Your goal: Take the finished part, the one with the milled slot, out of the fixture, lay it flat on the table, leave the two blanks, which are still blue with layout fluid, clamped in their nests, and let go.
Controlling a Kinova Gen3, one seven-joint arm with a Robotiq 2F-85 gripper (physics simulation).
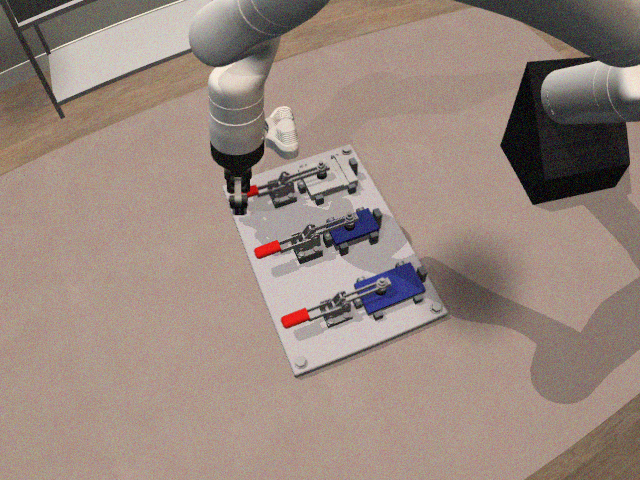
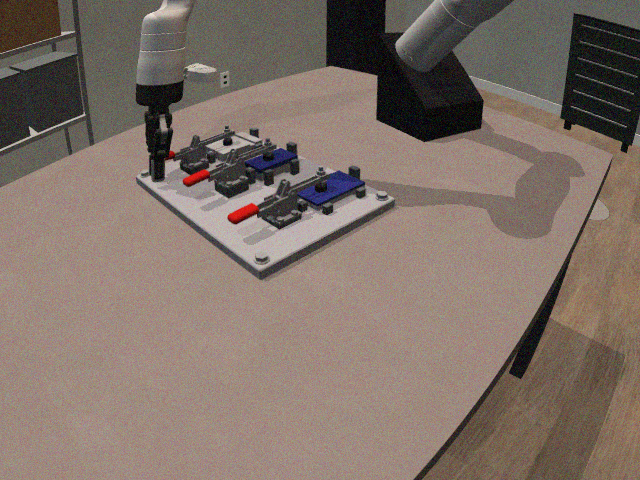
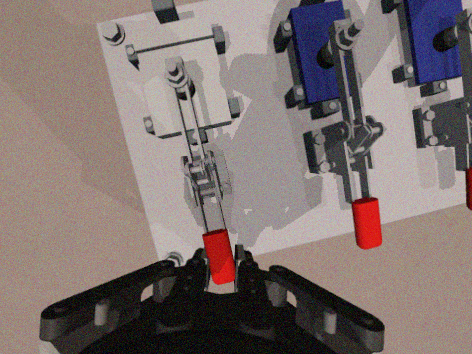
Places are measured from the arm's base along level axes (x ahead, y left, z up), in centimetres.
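Where they show: gripper, between the fingertips: (image 1: 239, 207) (image 2: 156, 178) (image 3: 223, 254); arm's base, origin of its link: (image 1: 563, 97) (image 2: 414, 54).
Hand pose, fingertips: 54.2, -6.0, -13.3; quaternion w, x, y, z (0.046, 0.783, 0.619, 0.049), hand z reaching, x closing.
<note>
Things, the pixels of their top centre, and the offset from my fingertips, as dx, dy, dz. "pt": a spot on its surface instead. Level surfaces: height alone.
- finished part, centre of its top: (image 3: 181, 76) (image 1: 327, 174) (image 2: 232, 142) -15.0, -0.6, +1.1
- clamp's red handle, centre of its top: (image 3: 210, 233) (image 2: 174, 143) (image 1: 259, 181) -3.9, +0.0, +4.6
- middle blue blank, centre of its top: (image 3: 325, 51) (image 2: 271, 158) (image 1: 352, 225) -15.0, +10.5, +1.6
- outer blue blank, centre of its top: (image 2: 329, 186) (image 1: 390, 286) (image 3: 438, 24) -16.6, +21.4, +0.6
- middle red handle, a spot on its surface: (image 3: 367, 223) (image 2: 196, 173) (image 1: 268, 245) pt -2.1, +10.7, +3.6
- outer red handle, centre of its top: (image 2: 259, 191) (image 1: 312, 305) -5.0, +21.9, +4.1
- table, height of its surface: dz -2.5
The finished part (image 1: 333, 187) (image 2: 240, 140) (image 3: 215, 102), pale with a slot line across it, lies in the end nest of the fixture plate (image 1: 330, 346) (image 2: 305, 232) (image 3: 280, 220), under its lowered toggle clamp. That clamp's red handle (image 1: 252, 191) (image 2: 171, 155) (image 3: 219, 256) lies between the fingers of my gripper (image 1: 238, 209) (image 2: 156, 174) (image 3: 223, 254), which looks shut on it, slightly skewed; finger contact is hard to see. The middle blue blank (image 1: 369, 222) (image 2: 281, 157) (image 3: 312, 75) and the outer blue blank (image 1: 403, 286) (image 2: 341, 184) (image 3: 435, 60) sit clamped in their nests.
The middle red handle (image 1: 267, 249) (image 2: 196, 177) (image 3: 367, 223) is beside my gripper; the outer red handle (image 1: 295, 317) (image 2: 243, 213) is farther along. Bolt heads stand at plate corners. The black robot base (image 1: 568, 149) (image 2: 429, 103) stands on the table (image 1: 129, 335) (image 2: 206, 361).
</note>
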